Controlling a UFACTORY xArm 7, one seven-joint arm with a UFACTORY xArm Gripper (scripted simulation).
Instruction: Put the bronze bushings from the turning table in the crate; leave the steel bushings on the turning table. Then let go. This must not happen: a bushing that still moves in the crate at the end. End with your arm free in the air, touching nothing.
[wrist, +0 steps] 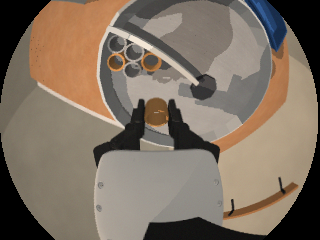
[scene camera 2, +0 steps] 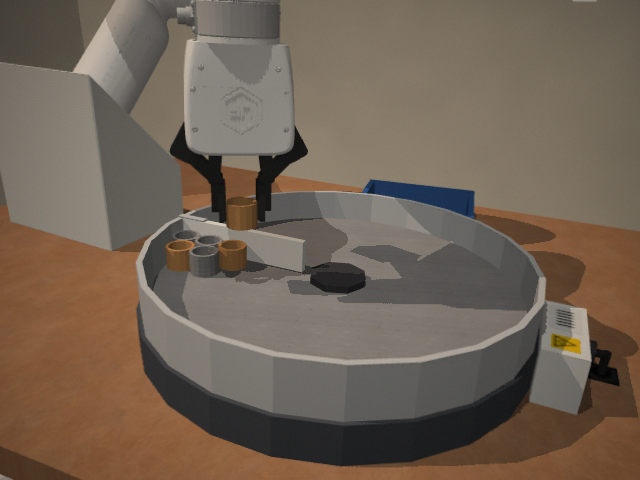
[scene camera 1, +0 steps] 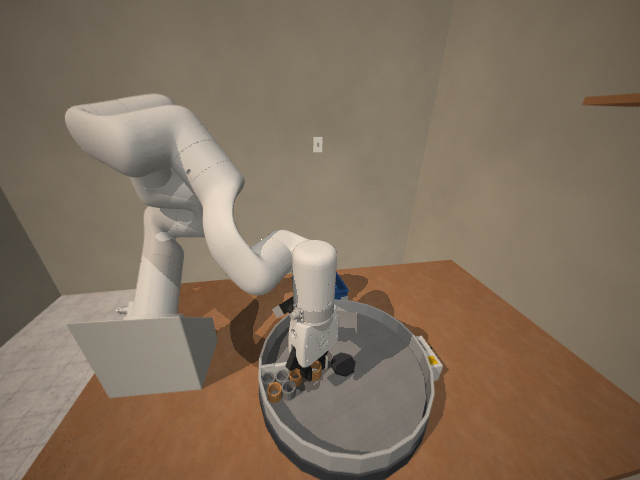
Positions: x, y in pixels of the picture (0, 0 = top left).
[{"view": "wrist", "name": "my gripper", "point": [156, 106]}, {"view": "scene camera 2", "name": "my gripper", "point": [241, 217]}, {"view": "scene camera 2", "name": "bronze bushing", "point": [234, 257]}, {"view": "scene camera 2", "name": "bronze bushing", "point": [241, 212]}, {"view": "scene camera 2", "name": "bronze bushing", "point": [177, 252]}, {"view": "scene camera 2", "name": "steel bushing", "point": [207, 265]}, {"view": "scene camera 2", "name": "blue crate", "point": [460, 201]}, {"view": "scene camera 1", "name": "my gripper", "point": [312, 370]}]
